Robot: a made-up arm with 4 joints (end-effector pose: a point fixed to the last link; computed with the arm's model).
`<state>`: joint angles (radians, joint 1 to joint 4).
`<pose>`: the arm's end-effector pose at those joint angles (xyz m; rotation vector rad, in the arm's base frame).
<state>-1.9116 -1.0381 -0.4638 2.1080</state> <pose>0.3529 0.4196 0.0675 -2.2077 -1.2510 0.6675</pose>
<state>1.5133 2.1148 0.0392 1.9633</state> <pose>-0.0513 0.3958 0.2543 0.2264 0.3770 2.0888</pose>
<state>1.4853 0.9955 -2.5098 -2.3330</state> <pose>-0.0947 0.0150 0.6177 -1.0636 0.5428 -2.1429</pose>
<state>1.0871 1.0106 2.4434 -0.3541</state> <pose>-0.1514 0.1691 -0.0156 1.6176 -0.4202 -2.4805</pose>
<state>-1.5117 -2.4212 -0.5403 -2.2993</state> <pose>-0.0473 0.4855 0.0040 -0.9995 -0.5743 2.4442</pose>
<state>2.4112 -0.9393 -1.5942 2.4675</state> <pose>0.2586 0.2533 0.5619 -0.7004 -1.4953 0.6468</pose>
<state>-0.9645 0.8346 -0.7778 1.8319</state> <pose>0.3944 -0.4008 -0.0027 -2.6905 1.5208 0.4911</pose>
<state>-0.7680 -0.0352 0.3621 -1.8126</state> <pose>0.5451 -0.1066 0.4840 -1.0263 -0.3538 0.1398</pose>
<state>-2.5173 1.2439 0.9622 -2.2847</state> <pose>-0.0285 -0.3764 0.1561 -0.4030 0.2788 -1.3698</pose>
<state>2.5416 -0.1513 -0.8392 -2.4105</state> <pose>0.6512 0.2858 0.1604 1.1825 -0.0929 0.9007</pose>
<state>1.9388 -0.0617 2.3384 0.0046</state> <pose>0.1212 0.1336 -0.1902 -0.8339 2.0924 1.3888</pose>
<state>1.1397 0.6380 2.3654 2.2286</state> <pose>-0.0035 -0.0719 -0.0043 -0.1533 2.1848 0.0456</pose>
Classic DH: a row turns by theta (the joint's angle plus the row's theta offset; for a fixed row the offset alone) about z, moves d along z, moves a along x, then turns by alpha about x. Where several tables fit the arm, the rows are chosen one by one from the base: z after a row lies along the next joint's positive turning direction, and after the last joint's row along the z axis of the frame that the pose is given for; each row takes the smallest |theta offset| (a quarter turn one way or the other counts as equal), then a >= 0, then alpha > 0; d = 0 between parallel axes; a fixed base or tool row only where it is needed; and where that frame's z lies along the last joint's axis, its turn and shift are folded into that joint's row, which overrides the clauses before.
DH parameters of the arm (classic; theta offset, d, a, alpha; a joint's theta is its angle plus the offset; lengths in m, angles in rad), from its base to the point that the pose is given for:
base (fixed): -1.5708 0.158 0 1.5708
joint 1: 1.5708 -0.158 0.009 1.5708
joint 2: -1.5708 0.095 0.083 -1.5708
joint 3: 1.5708 0.164 0.011 1.5708
joint 4: 0 0.361 -0.172 -1.5708
tool (fixed): -1.5708 0.075 0 0

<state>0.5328 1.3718 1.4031 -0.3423</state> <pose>-0.0758 0.3737 0.3194 -1.5985 -1.1179 1.3988</pose>
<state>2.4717 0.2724 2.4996 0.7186</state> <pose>0.0274 -0.1483 -0.0664 -0.9533 2.7798 0.0589</pose>
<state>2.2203 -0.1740 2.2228 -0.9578</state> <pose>0.1051 0.1700 -0.2324 -1.3333 1.6794 2.1008</pose>
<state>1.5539 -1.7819 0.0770 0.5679</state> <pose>0.1941 -0.4694 0.3912 -0.6366 0.9408 -1.5659</pose>
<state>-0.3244 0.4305 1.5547 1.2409</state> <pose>0.3331 0.2128 0.3536 0.8923 0.3863 1.5811</pose>
